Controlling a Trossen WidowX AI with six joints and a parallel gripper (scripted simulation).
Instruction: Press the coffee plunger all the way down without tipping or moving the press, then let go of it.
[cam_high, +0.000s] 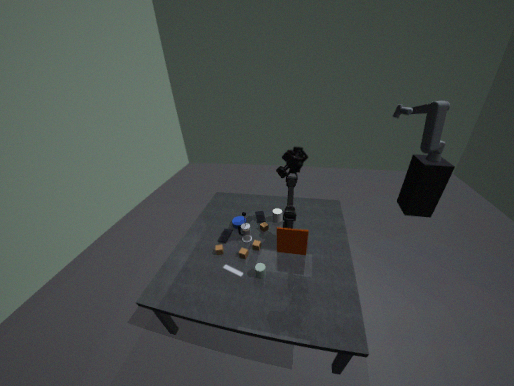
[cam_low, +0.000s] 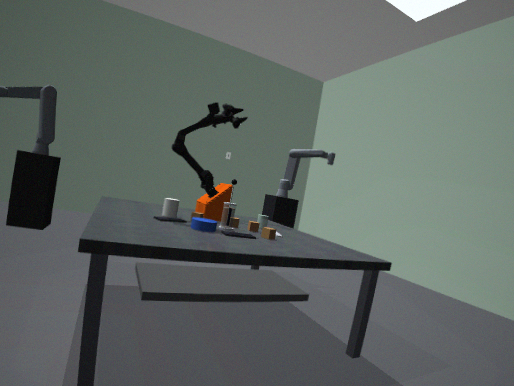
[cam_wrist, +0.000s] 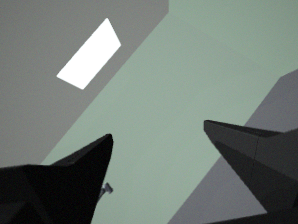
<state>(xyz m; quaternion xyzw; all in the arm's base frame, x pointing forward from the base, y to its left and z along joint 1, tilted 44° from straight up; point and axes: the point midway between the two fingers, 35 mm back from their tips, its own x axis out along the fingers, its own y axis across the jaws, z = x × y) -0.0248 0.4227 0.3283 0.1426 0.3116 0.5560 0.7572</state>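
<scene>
The coffee press is 57 cm below my gripper tip, 33 cm ahead of it and 11 cm to the right of it. Round my gripper tip: white strip: 69 cm below, 32 cm ahead, 20 cm to the left; white cup: 65 cm below, 37 cm to the right, 12 cm ahead; pale green cup: 66 cm below, 19 cm to the left, 13 cm ahead.
</scene>
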